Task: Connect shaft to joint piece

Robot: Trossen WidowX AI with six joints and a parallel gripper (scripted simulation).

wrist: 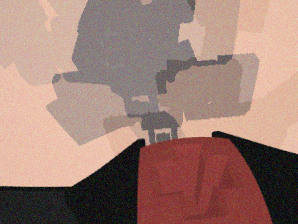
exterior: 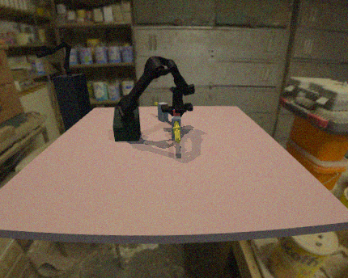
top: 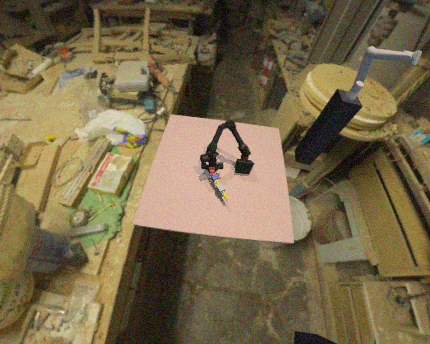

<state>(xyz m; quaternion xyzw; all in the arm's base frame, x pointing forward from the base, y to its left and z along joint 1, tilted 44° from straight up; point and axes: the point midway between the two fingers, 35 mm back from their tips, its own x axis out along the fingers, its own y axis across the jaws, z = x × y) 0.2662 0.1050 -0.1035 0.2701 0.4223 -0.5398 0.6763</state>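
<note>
My gripper tip is now 10 mm to the right of the red joint piece and 40 mm below it.
</note>
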